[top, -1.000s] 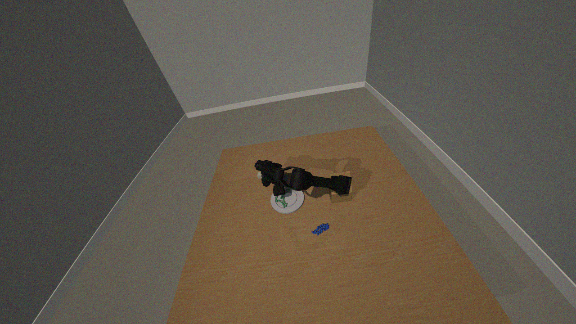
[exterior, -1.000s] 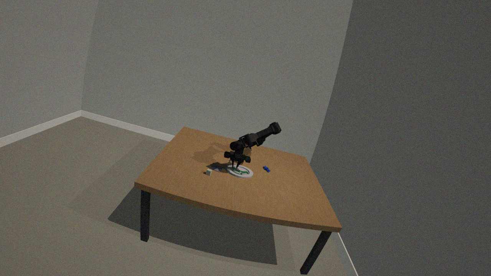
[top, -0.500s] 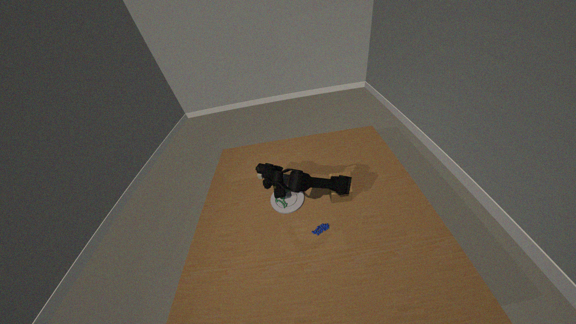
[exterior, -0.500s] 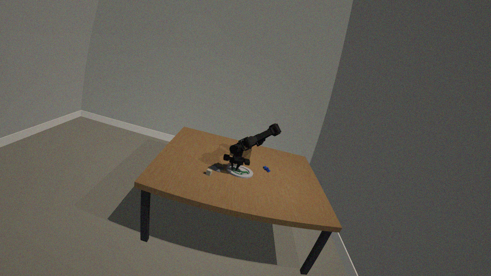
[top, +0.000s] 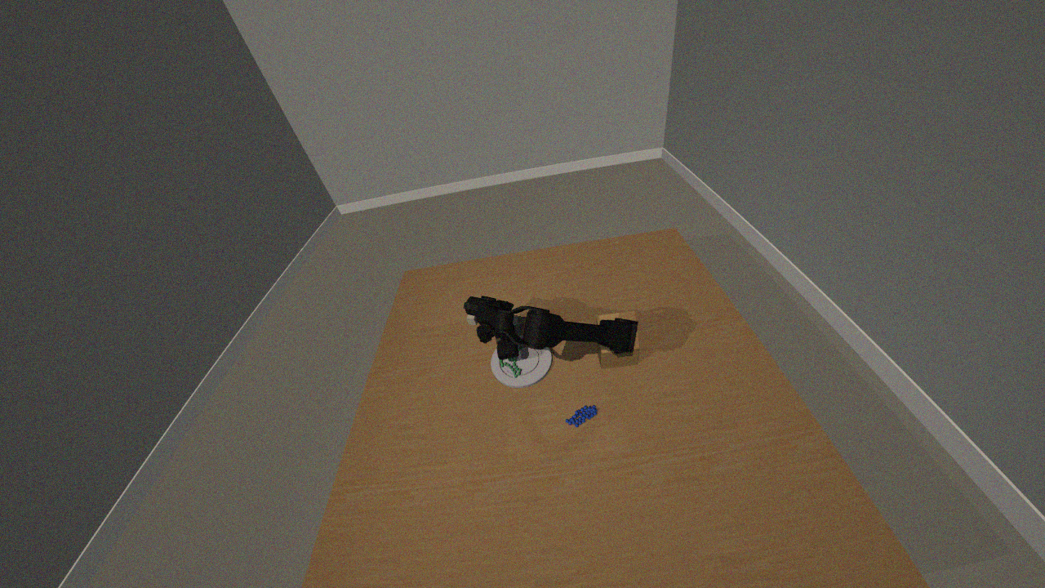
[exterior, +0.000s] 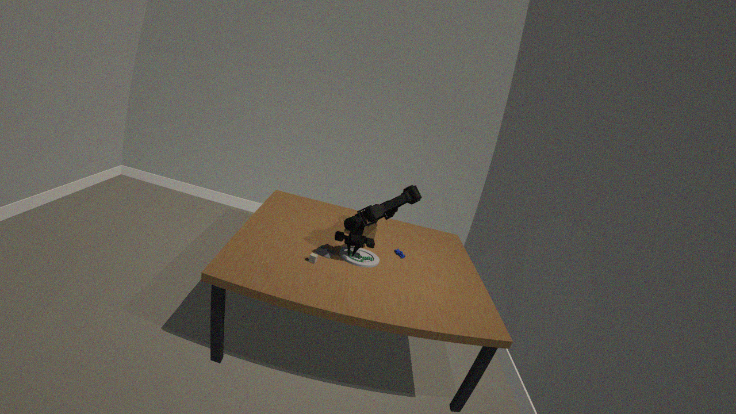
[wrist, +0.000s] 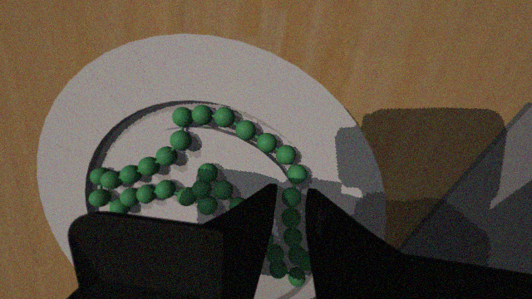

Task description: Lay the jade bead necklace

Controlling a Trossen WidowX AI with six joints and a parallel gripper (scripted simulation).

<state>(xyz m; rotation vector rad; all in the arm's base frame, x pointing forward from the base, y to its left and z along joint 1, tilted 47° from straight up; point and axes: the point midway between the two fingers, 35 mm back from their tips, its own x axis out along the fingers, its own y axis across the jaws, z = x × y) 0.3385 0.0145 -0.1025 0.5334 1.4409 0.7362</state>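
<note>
The round bead board lies 40 mm behind my gripper tip, 40 mm to the left of it and 10 mm below it. From my gripper tip the other things lie so: pale block 150 mm ahead, 160 mm to the right; flat grey plate 10 mm ahead, 120 mm to the right, 10 mm below.
</note>
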